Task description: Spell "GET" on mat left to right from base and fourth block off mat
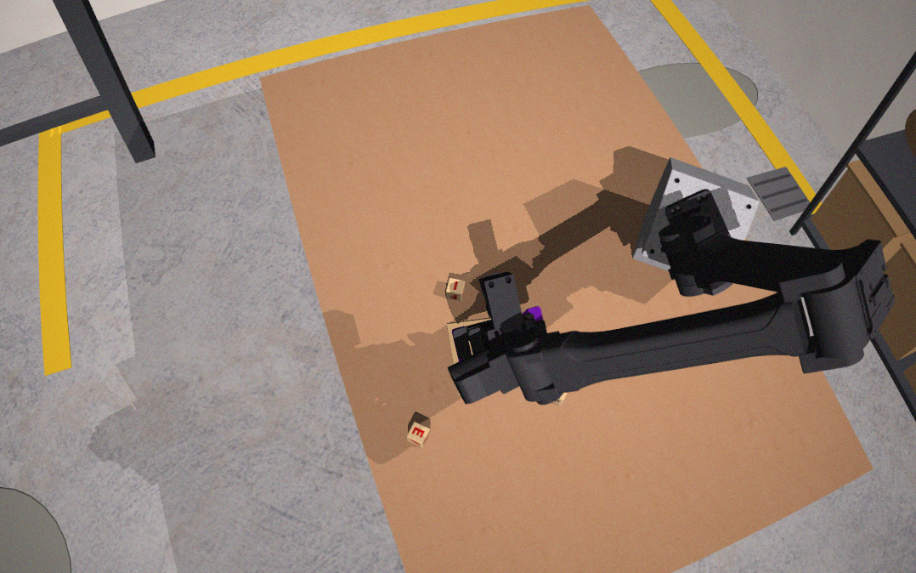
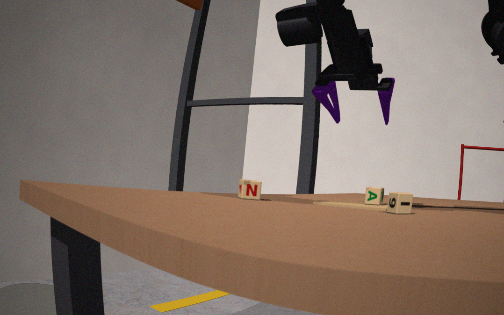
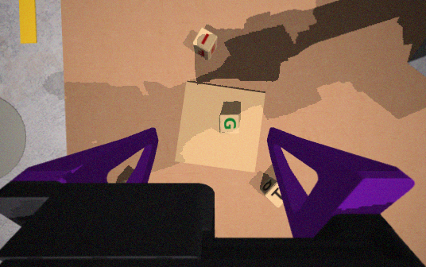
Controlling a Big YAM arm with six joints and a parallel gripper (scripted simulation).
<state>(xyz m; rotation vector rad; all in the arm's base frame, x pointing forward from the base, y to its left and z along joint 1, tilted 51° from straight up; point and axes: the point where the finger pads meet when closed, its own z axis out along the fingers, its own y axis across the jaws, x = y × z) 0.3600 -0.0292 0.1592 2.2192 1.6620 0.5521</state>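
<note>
Now: the G block 3 cm behind my hand, 3 cm to the right of it and 13 cm below it. Round my hand: E block: 14 cm ahead, 11 cm to the left, 13 cm below; then square mat: 1 cm behind, 2 cm to the right, 15 cm below.
</note>
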